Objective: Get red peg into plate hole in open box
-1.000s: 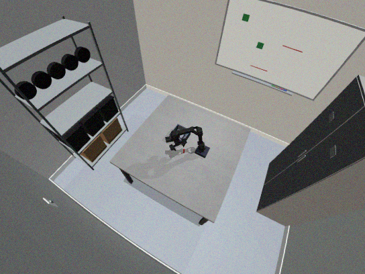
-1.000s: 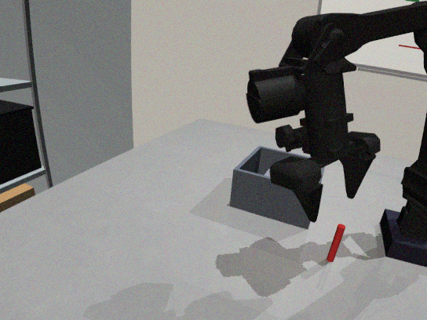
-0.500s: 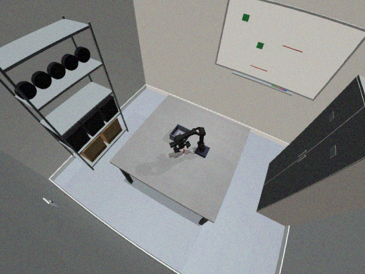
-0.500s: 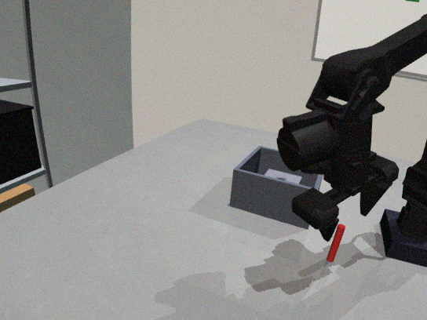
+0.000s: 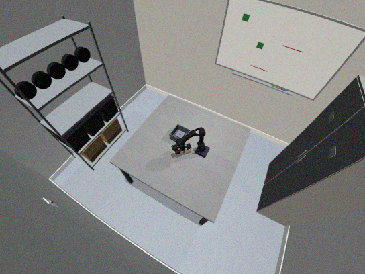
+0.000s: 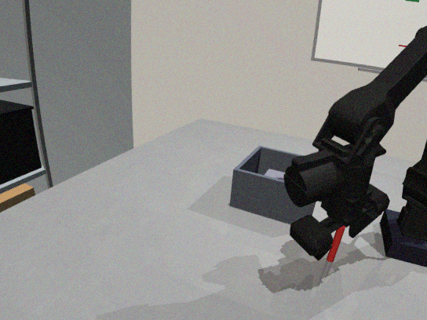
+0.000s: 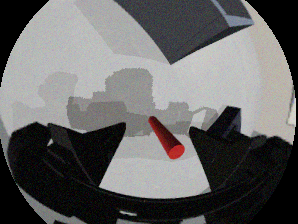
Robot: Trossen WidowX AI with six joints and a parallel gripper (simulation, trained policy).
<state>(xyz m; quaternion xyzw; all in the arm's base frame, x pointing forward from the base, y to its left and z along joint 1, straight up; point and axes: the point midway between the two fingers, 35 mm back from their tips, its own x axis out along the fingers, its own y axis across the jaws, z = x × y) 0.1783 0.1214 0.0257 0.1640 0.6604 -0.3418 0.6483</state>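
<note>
Now: gripper tip 1 cm below the red peg. The rest, counted from my gripper tip: pale plate: 19 cm to the right, 14 cm ahead, 1 cm above; grey box: 19 cm to the right, 14 cm ahead, 1 cm below.
</note>
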